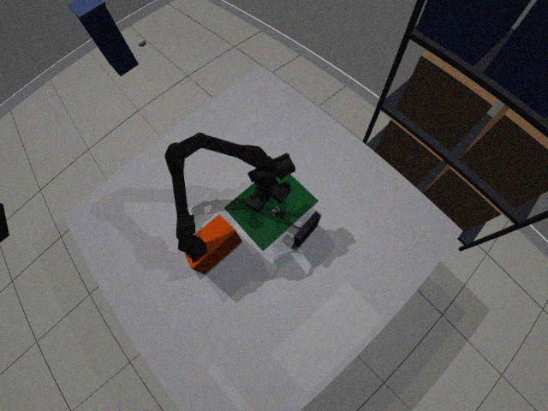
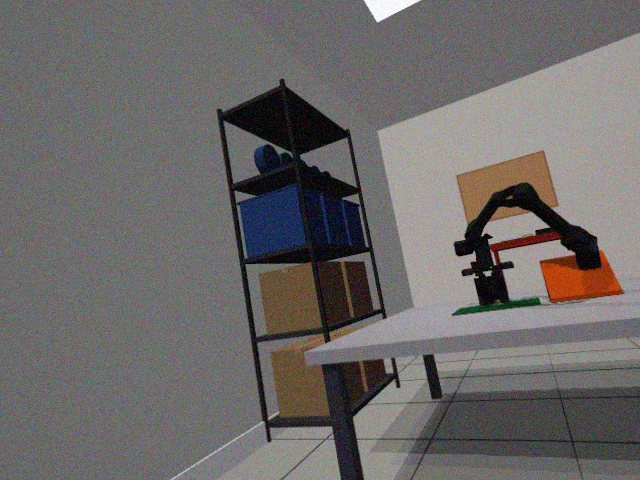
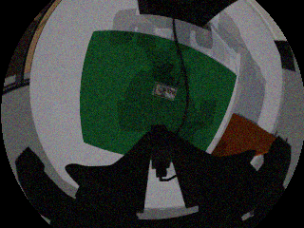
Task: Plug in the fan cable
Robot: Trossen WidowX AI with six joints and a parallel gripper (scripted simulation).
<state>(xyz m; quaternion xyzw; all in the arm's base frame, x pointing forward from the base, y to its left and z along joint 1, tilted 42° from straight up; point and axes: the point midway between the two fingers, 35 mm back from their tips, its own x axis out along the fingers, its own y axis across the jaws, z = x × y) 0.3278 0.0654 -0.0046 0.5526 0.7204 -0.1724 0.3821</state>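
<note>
Right now the dark plug is 1 cm to the left of my gripper tip and 1 cm above it. Also, from my gripper tip: black fan: 4 cm ahead, 19 cm to the right, 1 cm below.
</note>
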